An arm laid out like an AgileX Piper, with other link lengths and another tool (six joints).
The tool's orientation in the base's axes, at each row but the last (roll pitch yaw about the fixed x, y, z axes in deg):
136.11, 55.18, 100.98
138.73, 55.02, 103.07
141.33, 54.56, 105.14
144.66, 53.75, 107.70
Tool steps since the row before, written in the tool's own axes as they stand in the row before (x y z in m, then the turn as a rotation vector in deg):
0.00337, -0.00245, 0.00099, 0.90, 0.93, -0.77
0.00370, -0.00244, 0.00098, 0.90, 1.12, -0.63
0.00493, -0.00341, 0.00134, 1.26, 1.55, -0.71
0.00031, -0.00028, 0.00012, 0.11, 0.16, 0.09
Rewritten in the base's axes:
-0.00105, -0.00026, -0.00414, -0.15, 1.50, -0.05
-0.00120, -0.00007, -0.00438, 0.07, 1.57, -0.04
-0.00183, -0.00022, -0.00586, 0.23, 2.10, -0.14
-0.00014, -0.00007, -0.00040, 0.15, 0.13, -0.08

